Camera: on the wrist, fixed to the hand. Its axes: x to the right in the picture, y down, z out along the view.
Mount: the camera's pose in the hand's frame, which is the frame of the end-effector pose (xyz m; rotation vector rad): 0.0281 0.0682 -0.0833 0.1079 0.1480 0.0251
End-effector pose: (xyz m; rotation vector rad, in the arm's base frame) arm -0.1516 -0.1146 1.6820 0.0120 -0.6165 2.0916
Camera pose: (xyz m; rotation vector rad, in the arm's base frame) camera -0.2029 -0.0872 1.5871 -0.0889 -0.4163 2.1257
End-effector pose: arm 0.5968 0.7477 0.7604 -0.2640 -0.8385 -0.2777
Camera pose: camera 0.6956 0.7794 0.7202 -0.1510 -0.7009 -0.2249
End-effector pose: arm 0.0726 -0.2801 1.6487 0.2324 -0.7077 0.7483
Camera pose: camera 0.0820 -0.1797 1.6017 0.2638 -0.5314 0.8199
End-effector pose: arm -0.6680 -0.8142 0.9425 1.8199 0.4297 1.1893
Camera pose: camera -0.7381 -0.7911 1.0258 1.8396 0.5663 1.3463
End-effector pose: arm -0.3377 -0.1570 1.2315 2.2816 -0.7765 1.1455
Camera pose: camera -0.4160 -0.1624 1.3103 2.2477 -0.7037 1.3809
